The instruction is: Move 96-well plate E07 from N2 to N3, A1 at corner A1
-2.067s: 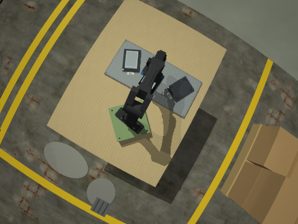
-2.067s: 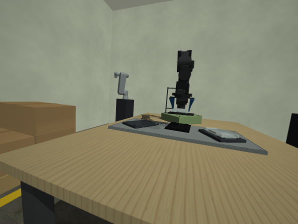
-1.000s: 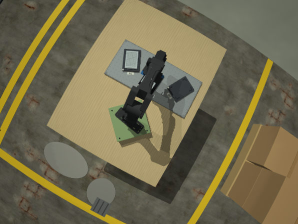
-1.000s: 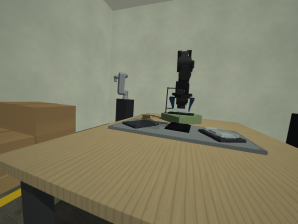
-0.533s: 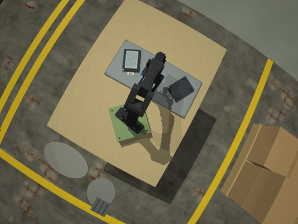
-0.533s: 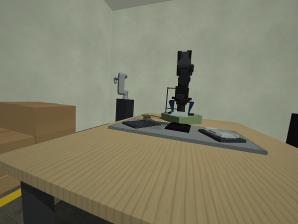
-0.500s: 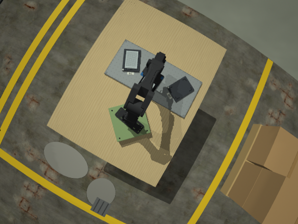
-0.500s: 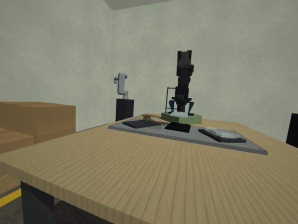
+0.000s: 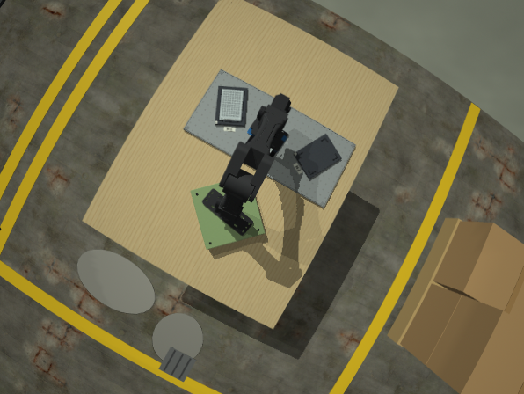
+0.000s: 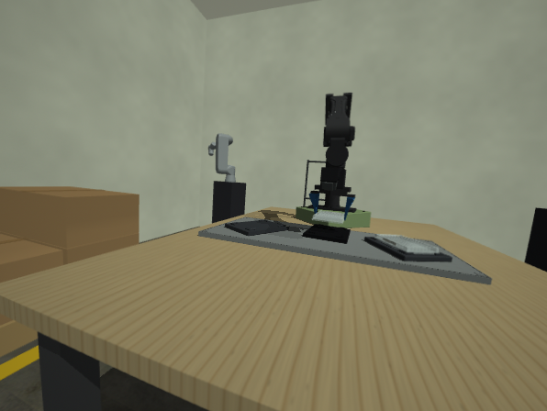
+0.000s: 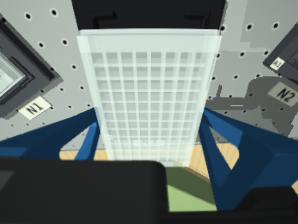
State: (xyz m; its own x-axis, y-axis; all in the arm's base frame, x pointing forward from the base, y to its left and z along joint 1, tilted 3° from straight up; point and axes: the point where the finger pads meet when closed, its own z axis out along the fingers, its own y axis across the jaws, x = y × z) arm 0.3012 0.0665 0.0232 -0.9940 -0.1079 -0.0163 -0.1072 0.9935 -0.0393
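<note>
The black nest N3 lies 5 cm below my hand. From my hand the other things lie so: black nest N2: 10 cm ahead, 20 cm to the right, 5 cm below; N2 label: 1 cm ahead, 17 cm to the right, 6 cm below; N1 label: 5 cm behind, 14 cm to the left, 6 cm below.
</note>
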